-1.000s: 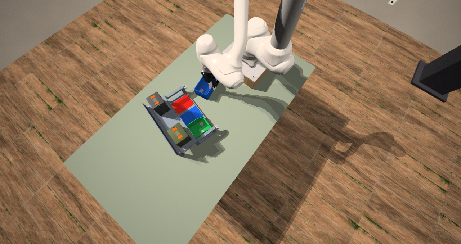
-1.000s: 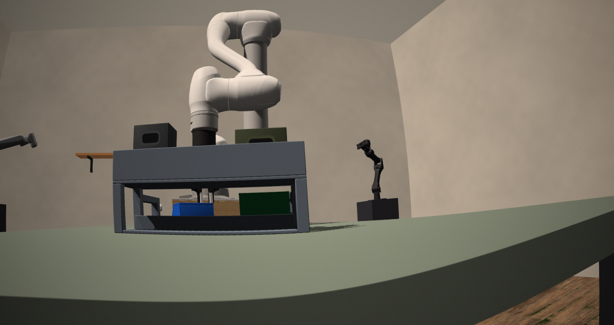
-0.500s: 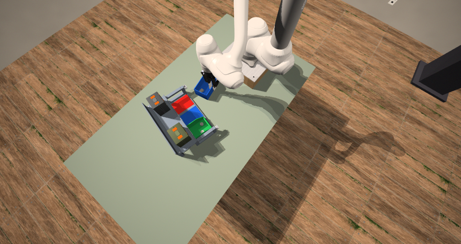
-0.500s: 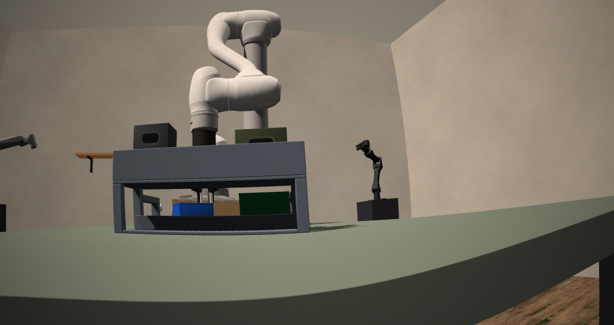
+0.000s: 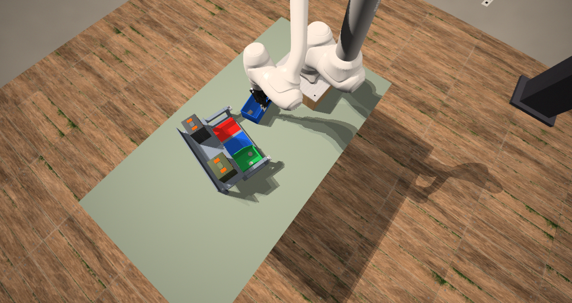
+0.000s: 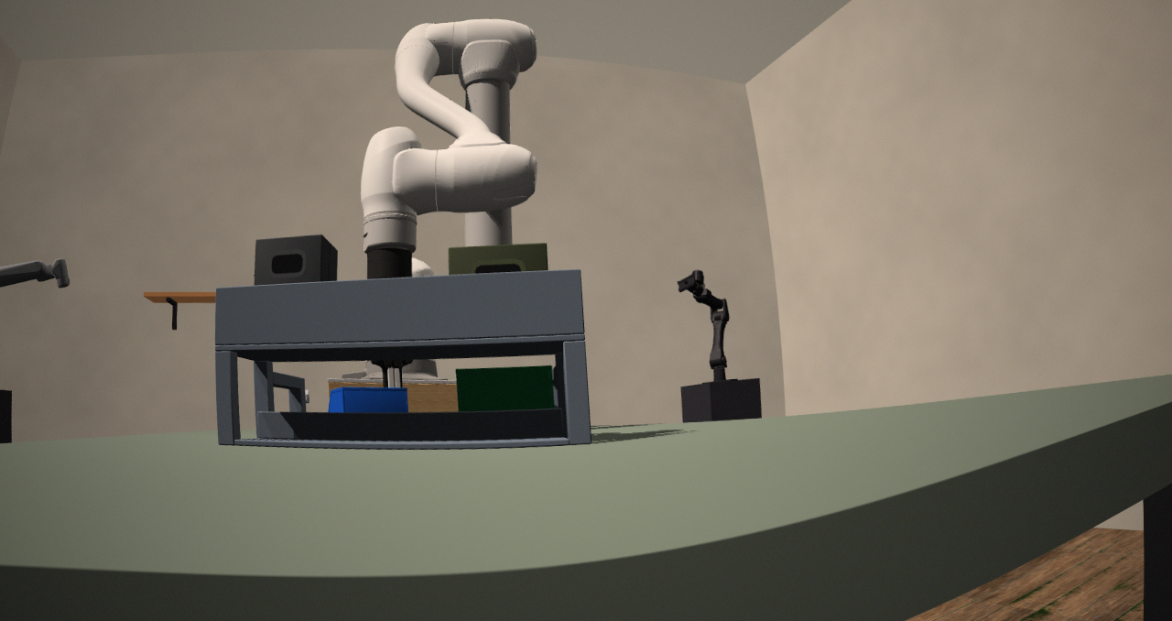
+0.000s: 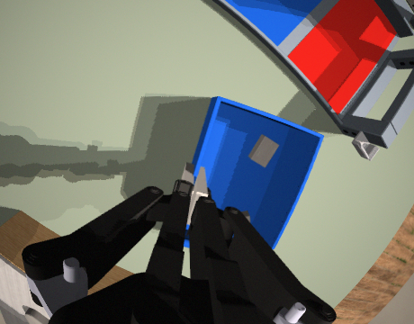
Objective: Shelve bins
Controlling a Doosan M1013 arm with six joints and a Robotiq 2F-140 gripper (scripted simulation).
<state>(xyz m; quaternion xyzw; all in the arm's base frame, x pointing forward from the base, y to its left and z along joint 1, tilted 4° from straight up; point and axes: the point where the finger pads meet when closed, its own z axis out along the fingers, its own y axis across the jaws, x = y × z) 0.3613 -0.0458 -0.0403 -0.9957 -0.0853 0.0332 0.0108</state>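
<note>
My gripper is now 5 cm to the left of the blue bin and 4 cm above it. Also, from my hand: black box (33 cm ahead, 14 cm to the right, 9 cm above); then olive box (39 cm ahead, 9 cm to the left, 7 cm above); then green bin (29 cm ahead, 11 cm to the left, 3 cm below).
</note>
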